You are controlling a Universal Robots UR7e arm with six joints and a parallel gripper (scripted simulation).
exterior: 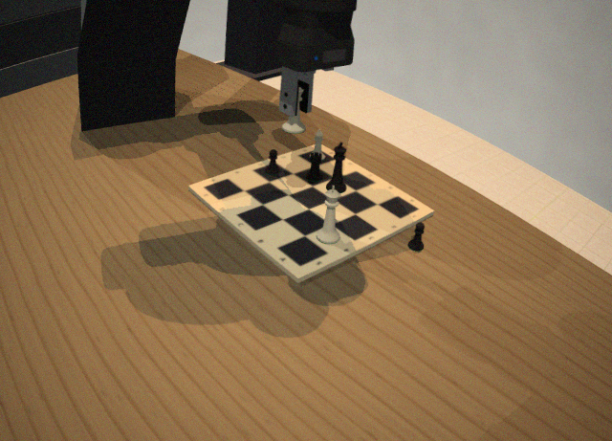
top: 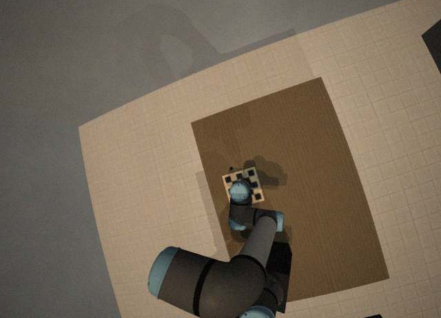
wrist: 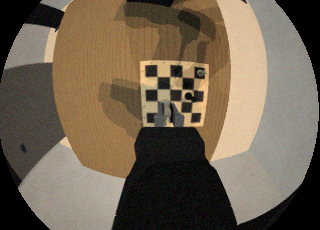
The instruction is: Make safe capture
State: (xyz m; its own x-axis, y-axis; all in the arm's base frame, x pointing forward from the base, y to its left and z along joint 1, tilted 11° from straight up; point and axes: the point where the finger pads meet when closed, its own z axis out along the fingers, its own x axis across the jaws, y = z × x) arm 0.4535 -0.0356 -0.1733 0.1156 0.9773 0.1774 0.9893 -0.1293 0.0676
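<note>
Now: hand 140 mm above the chessboard and 40 mm to the right of it. The rest, counted from my hand: white king (110 mm below, 70 mm ahead, 10 mm to the right); then tall black piece (110 mm below, 80 mm to the left, 10 mm ahead); then white queen (10 mm below).
</note>
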